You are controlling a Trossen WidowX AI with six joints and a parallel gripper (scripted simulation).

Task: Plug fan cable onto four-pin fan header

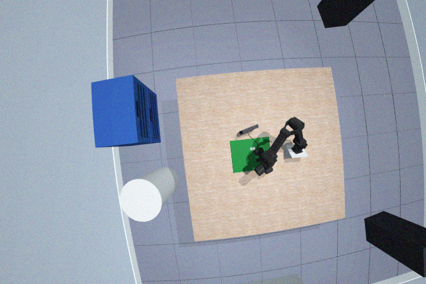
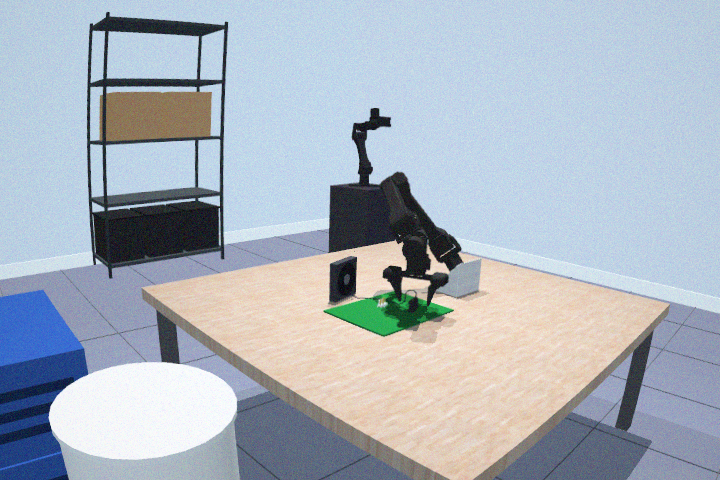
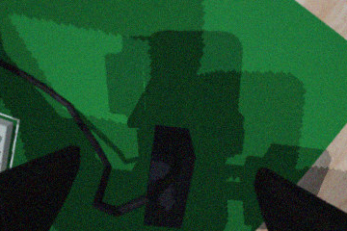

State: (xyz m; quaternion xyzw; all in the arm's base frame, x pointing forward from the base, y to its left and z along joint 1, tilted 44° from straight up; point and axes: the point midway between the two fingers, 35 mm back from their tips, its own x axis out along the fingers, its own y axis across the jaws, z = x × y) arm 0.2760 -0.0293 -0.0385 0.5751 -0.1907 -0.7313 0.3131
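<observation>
Now: the plug 10 mm ahead of my gripper tip. From my gripper tip the other things lie so: black fan 40 mm ahead, 230 mm to the right, 40 mm above; green board 50 mm ahead, 50 mm to the right, 40 mm below.
</observation>
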